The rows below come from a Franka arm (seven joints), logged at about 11 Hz.
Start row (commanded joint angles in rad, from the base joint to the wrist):
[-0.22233 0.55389 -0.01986 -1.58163 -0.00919 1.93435 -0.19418]
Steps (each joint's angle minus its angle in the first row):
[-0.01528 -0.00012 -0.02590 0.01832 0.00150 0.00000 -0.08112]
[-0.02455 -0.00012 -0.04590 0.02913 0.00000 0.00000 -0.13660]
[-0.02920 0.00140 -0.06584 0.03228 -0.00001 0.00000 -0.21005]
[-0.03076 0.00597 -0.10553 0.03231 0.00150 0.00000 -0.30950]
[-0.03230 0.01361 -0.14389 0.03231 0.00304 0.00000 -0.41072]
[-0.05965 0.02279 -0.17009 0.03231 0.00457 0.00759 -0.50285]
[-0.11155 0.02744 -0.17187 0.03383 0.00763 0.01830 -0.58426]
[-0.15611 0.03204 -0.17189 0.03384 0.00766 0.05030 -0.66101]
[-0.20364 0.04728 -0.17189 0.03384 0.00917 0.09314 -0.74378]
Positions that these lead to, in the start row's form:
[-0.23761 0.55377 -0.04576 -1.56331 -0.00769 1.93435 -0.27530]
[-0.24688 0.55377 -0.06576 -1.55250 -0.00919 1.93435 -0.33078]
[-0.25153 0.55529 -0.08570 -1.54935 -0.00920 1.93435 -0.40423]
[-0.25309 0.55986 -0.12539 -1.54932 -0.00769 1.93435 -0.50368]
[-0.25463 0.56750 -0.16375 -1.54932 -0.00615 1.93435 -0.60490]
[-0.28198 0.57668 -0.18995 -1.54932 -0.00462 1.94194 -0.69703]
[-0.33388 0.58133 -0.19173 -1.54780 -0.00156 1.95265 -0.77844]
[-0.37844 0.58593 -0.19175 -1.54779 -0.00153 1.98465 -0.85519]
[-0.42597 0.60117 -0.19175 -1.54779 -0.00002 2.02749 -0.93796]

